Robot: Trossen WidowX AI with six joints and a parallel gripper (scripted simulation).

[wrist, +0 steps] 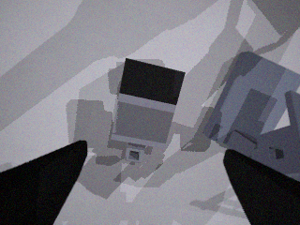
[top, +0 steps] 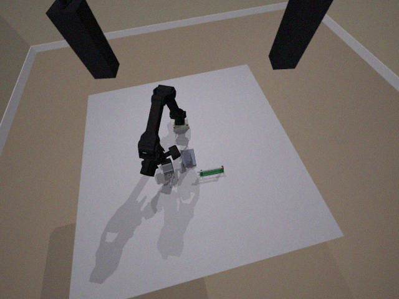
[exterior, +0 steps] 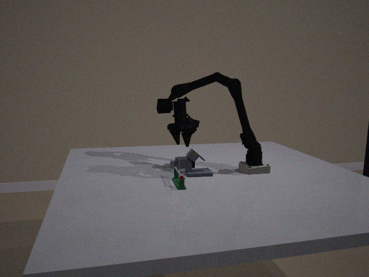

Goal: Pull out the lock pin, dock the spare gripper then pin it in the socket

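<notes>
Now: gripper tip 80 mm above the spare gripper and 10 mm to the left of it. The rest, counted from my gripper tip: green cradle 250 mm to the left, 80 mm below, 20 mm ahead; then grey mount 120 mm to the left, 50 mm below, 50 mm behind.
</notes>
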